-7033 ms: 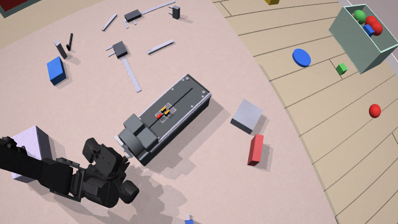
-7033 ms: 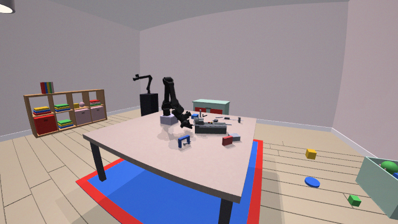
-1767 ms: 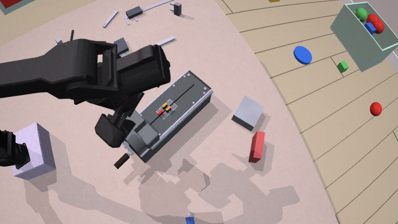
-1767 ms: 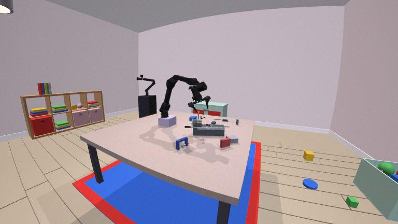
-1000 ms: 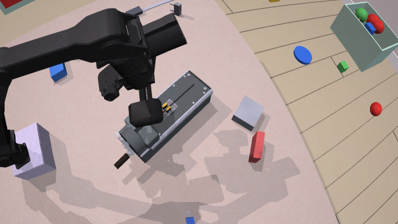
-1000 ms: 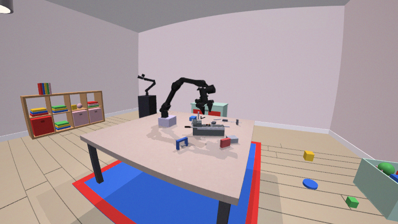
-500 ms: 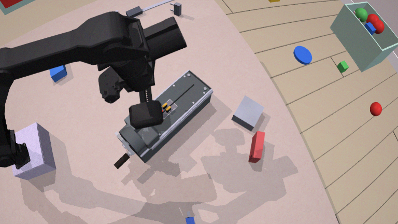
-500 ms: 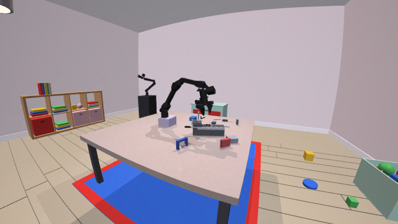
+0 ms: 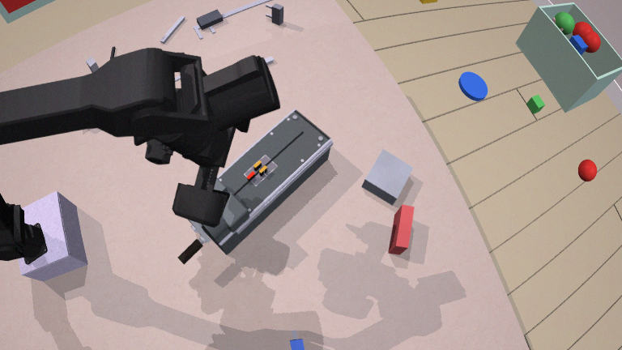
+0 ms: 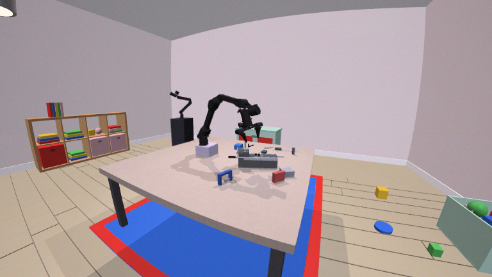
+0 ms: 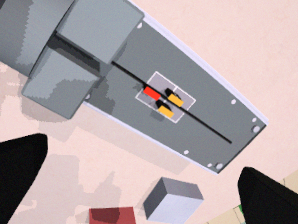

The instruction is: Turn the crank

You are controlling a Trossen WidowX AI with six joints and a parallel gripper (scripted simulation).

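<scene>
My gripper tip is 130 mm past the dark brown crank handle, 120 mm above it and 40 mm to the left of it. Also, from my gripper tip: red pointer: 100 mm below, 20 mm ahead, 10 mm to the left; then red block: 200 mm ahead, 190 mm to the right, 150 mm below; then grey block: 240 mm ahead, 160 mm below, 90 mm to the right.
</scene>
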